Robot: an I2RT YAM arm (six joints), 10 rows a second.
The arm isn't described. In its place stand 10 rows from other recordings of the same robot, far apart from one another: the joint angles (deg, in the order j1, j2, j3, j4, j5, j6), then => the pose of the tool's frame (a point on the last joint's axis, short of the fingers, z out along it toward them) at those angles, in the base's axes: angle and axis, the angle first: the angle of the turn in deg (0 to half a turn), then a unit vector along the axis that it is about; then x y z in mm.
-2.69 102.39 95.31 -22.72 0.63 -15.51 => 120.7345 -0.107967 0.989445 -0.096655 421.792 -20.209 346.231
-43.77 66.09 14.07 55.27 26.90 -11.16 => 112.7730 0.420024 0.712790 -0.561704 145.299 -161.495 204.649
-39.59 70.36 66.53 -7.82 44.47 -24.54 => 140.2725 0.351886 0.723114 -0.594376 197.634 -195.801 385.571
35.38 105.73 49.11 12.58 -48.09 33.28 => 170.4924 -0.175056 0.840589 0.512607 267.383 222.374 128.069
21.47 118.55 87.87 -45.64 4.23 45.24 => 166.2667 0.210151 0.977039 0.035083 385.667 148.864 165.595
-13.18 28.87 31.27 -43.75 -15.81 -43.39 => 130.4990 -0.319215 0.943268 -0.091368 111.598 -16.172 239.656
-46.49 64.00 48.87 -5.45 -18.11 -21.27 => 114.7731 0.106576 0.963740 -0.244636 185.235 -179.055 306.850
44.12 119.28 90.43 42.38 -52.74 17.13 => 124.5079 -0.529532 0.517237 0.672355 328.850 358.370 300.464
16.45 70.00 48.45 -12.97 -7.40 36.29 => 133.9929 0.133156 0.950801 0.279727 257.339 80.764 265.453
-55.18 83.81 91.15 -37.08 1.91 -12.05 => 131.5922 0.357016 0.878377 -0.317795 182.892 -265.029 412.412
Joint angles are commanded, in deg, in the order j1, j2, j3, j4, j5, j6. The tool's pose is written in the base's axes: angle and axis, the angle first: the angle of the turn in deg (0 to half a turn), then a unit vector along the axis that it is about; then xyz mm. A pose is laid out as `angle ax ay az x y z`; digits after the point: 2 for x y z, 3 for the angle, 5 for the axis.
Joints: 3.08, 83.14, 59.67, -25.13, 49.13, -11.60
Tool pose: 146.080 0.03874 0.90180 -0.43041 302.45 -10.69 260.09
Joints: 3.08, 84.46, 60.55, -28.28, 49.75, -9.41
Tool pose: 148.490 0.04376 0.90190 -0.42971 303.30 -10.89 255.18
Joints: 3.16, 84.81, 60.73, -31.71, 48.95, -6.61
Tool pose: 150.375 0.04896 0.90725 -0.41773 300.05 -10.32 250.70
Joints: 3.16, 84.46, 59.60, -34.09, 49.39, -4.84
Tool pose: 152.551 0.05197 0.90696 -0.41800 293.20 -10.88 244.46
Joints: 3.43, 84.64, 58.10, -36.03, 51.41, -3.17
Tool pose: 155.218 0.05352 0.90080 -0.43092 286.80 -10.69 235.16
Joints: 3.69, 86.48, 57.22, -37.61, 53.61, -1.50
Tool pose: 158.404 0.05164 0.89344 -0.44620 285.48 -10.31 222.12
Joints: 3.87, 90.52, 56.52, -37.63, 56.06, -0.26
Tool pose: 162.115 0.04410 0.88427 -0.46489 289.98 -9.99 201.14
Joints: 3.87, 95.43, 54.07, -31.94, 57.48, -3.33
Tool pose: 165.110 0.01535 0.87759 -0.47917 296.64 -10.02 170.25
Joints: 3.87, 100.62, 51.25, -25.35, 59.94, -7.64
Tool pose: 168.657 -0.02012 0.86516 -0.50109 299.33 -10.63 137.53
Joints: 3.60, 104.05, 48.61, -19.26, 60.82, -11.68
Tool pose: 170.917 -0.04700 0.85882 -0.51012 297.96 -12.40 113.76
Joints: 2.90, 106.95, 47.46, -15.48, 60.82, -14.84
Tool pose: 173.122 -0.06655 0.85654 -0.51177 297.93 -16.03 97.19
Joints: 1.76, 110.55, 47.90, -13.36, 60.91, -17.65
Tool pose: 176.053 -0.08344 0.85428 -0.51307 301.41 -21.86 82.06
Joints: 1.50, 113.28, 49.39, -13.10, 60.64, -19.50
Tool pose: 177.923 -0.10008 0.85386 -0.51079 307.34 -22.99 73.31
